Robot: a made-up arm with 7 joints. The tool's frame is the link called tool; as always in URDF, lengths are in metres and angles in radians. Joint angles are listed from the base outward. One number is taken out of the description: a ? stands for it. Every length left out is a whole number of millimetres.
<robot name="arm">
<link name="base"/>
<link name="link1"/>
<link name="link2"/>
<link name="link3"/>
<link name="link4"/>
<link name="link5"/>
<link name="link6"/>
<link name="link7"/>
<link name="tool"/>
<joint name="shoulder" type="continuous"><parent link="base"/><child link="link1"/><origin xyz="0 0 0.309" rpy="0 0 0"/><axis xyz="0 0 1"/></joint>
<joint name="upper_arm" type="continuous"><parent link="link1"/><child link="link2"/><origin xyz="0 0 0" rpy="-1.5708 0 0"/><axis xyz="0 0 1"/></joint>
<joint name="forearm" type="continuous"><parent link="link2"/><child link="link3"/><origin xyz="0 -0.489 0" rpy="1.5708 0 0"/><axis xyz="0 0 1"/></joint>
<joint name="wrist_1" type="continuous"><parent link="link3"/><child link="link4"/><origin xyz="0.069 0 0" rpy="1.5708 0 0"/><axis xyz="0 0 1"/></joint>
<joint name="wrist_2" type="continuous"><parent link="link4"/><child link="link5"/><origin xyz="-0.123 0.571 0" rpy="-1.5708 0 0"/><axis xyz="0 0 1"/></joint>
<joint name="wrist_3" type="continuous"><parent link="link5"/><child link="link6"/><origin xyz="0 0 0" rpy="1.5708 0 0"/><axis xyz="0 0 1"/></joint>
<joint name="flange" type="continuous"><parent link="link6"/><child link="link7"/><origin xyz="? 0 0" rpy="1.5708 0 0"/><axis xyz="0 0 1"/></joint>
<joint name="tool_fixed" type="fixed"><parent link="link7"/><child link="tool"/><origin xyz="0 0 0" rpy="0 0 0"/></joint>
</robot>
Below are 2 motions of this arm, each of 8 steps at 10 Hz.
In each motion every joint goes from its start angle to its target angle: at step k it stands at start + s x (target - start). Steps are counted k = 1, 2, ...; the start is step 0. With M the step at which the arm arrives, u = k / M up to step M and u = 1 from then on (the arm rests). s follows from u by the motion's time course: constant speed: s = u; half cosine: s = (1 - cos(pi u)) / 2; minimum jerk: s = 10 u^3 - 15 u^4 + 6 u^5.
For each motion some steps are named. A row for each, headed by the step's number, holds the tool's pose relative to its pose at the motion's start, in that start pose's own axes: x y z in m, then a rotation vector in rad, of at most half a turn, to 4 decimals.
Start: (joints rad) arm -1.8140 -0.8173 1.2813 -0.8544 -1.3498 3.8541 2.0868
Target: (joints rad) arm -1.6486 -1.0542 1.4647 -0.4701 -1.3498 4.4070 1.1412
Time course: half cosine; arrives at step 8
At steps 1, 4, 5, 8:
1: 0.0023 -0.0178 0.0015 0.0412 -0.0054 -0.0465
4: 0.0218 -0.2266 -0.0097 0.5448 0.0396 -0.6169
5: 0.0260 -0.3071 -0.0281 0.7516 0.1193 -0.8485
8: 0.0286 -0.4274 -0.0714 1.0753 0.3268 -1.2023

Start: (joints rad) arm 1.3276 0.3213 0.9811 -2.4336 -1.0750 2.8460 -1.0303
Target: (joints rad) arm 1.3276 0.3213 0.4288 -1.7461 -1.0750 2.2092 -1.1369
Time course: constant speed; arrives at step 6
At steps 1, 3, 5, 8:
1: -0.0908 0.0282 -0.0026 0.0418 -0.1412 0.0895
3: -0.2849 0.0473 -0.0356 0.1548 -0.4142 0.2847
5: -0.4744 0.0180 -0.1104 0.2984 -0.6688 0.5013
8: -0.5596 -0.0123 -0.1639 0.3780 -0.7875 0.6177

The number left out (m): 0.11
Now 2 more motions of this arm.
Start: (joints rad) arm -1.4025 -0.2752 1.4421 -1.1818 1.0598 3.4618 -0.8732
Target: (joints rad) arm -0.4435 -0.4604 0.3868 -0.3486 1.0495 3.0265 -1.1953
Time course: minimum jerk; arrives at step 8
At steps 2, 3, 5, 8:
2: 0.0756 -0.0112 -0.0220 0.0488 0.0893 -0.0229
3: 0.2032 -0.0211 -0.0790 0.1207 0.2473 -0.0633
5: 0.5035 0.0312 -0.3393 0.2234 0.7010 -0.1817
8: 0.6215 0.1273 -0.5507 0.1987 0.9830 -0.2641

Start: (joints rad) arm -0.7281 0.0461 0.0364 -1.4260 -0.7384 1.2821 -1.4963
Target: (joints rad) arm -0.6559 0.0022 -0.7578 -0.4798 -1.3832 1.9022 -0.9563
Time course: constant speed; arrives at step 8
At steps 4, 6, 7, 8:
4: -0.3700 -0.1857 -0.0798 -0.4104 -0.2919 0.9210
6: -0.4707 -0.3457 -0.1223 -0.5993 -0.5487 1.3209
7: -0.4943 -0.4305 -0.1454 -0.6917 -0.7075 1.4929
8: -0.5002 -0.5134 -0.1695 -0.7827 -0.8872 1.6404

